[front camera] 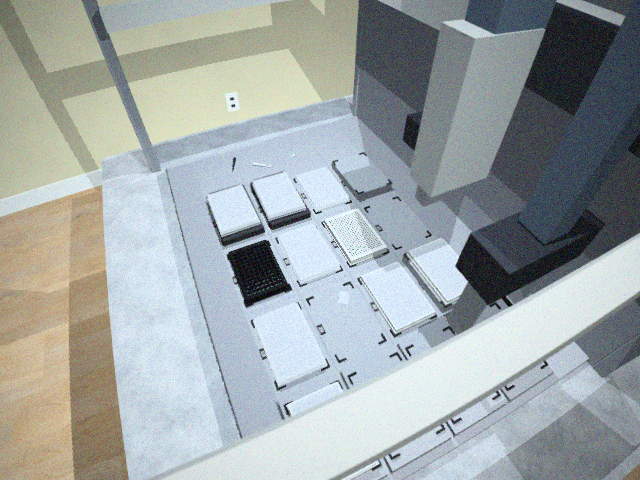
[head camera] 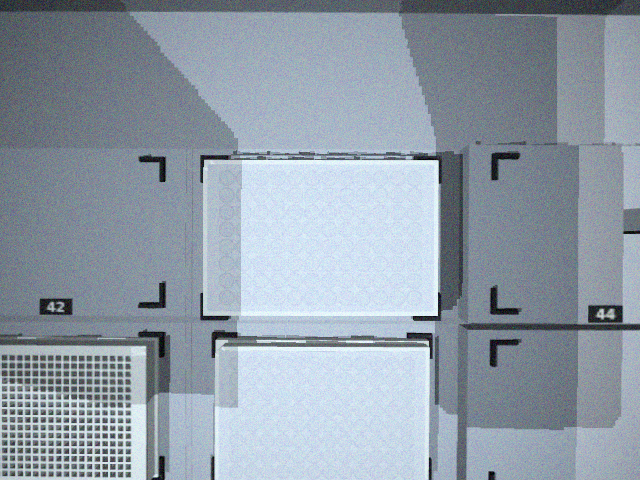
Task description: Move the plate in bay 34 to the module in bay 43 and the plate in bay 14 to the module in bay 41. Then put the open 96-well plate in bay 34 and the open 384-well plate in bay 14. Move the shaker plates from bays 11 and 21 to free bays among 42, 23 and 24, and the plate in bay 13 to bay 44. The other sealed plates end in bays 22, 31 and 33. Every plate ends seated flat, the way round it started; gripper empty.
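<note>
A sealed plate [front camera: 436, 266] [head camera: 330, 237] sits flat on the module in bay 43. My gripper [front camera: 485, 310] is to its right in the front view, near bay 44; its jaws are partly hidden but look open and empty. The module [front camera: 364, 178] in bay 41 bears no plate. The open 384-well plate [front camera: 355, 236] [head camera: 67, 413] is in bay 32. The black open 96-well plate [front camera: 258, 271] is in bay 12. Shaker plates [front camera: 235, 209] [front camera: 280, 193] stand in bays 11 and 21. Sealed plates also lie in bays 13 [front camera: 290, 343], 14 [front camera: 315, 397], 22, 31 and 33 [front camera: 398, 297] [head camera: 323, 418].
The front beam [front camera: 361, 384] hides the near deck edge and part of the bay 14 plate. The parked pipetting stage [front camera: 465, 108] hangs over the back right. Corner marks show at bays 42, 23, 34 and 44. A dark pen [front camera: 233, 164] and a white stick [front camera: 262, 164] lie at the far left.
</note>
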